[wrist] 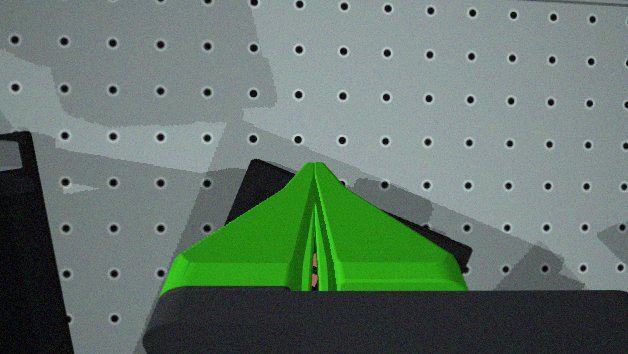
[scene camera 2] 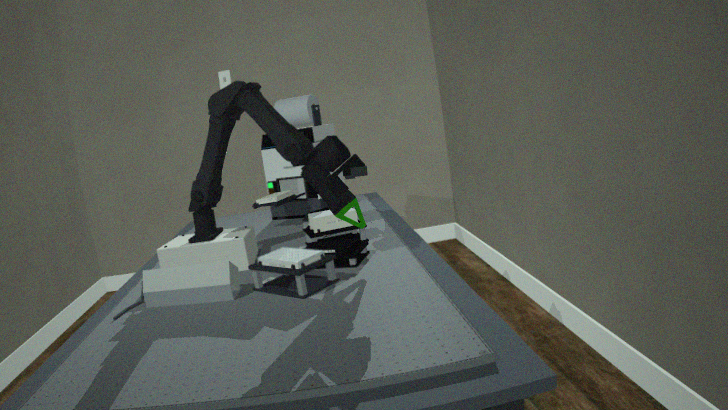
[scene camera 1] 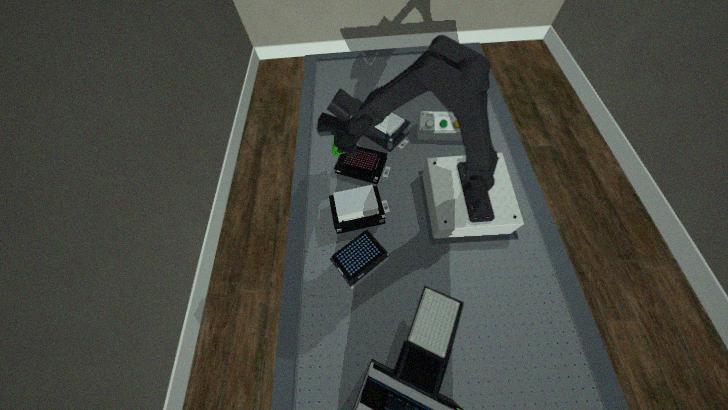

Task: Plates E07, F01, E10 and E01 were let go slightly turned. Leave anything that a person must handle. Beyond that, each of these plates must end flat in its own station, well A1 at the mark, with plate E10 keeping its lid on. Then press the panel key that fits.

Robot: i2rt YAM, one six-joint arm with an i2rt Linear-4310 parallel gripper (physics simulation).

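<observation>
My gripper is shut and empty, its green fingertips together at the outer edge of a black station. A plate with red wells sits in that station, mostly hidden under the fingers in the wrist view. A white-topped plate is in the neighbouring station. A blue-welled plate lies at an angle on its black station. A small white plate sits on a raised station. Plate labels are too small to read. The key panel shows grey, green and yellow keys.
The white robot base stands across from the stations. A whitish plate lies on the tray of a large instrument. The black edge of another station shows at the left of the wrist view.
</observation>
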